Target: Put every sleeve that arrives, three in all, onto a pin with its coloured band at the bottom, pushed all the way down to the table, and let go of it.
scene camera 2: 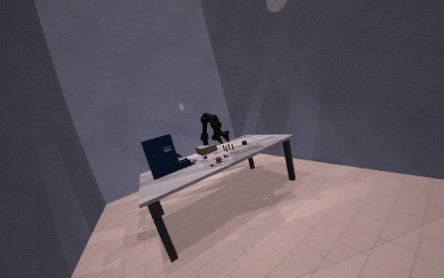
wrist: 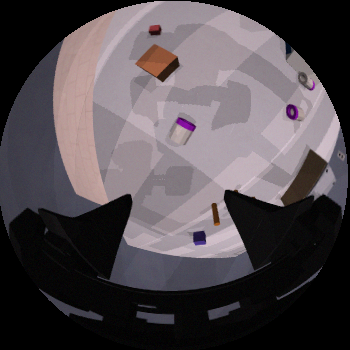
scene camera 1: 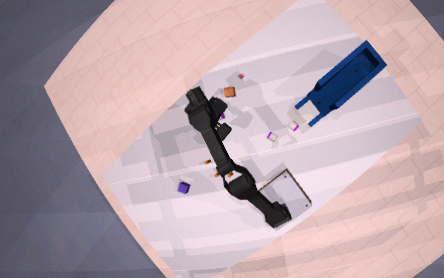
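My gripper (scene camera 1: 224,120) (wrist: 178,197) is open and empty, above the table. A pale sleeve (scene camera 1: 222,116) (wrist: 181,133) with a purple band lies on its side on the table, ahead of the fingertips in the wrist view and partly hidden by the gripper in scene camera 1. A second sleeve (scene camera 1: 272,136) (wrist: 295,112) lies with its banded end facing the wrist camera. A third sleeve (scene camera 1: 294,126) (wrist: 306,80) lies near the chute's mouth, its plain end facing that camera. Several orange-brown pins (scene camera 1: 207,162) (scene camera 2: 228,147) (wrist: 216,214) stand on the table; the arm and a finger hide some.
An orange block (scene camera 1: 229,92) (wrist: 156,61) and a small red block (scene camera 1: 241,76) (wrist: 155,30) lie beyond the nearest sleeve. A purple block (scene camera 1: 183,187) (wrist: 199,238) lies past the pins. A blue chute (scene camera 1: 345,80) (scene camera 2: 160,155) stands at one side. A brown-sided box (scene camera 2: 206,150) (wrist: 305,177) is by the arm's base.
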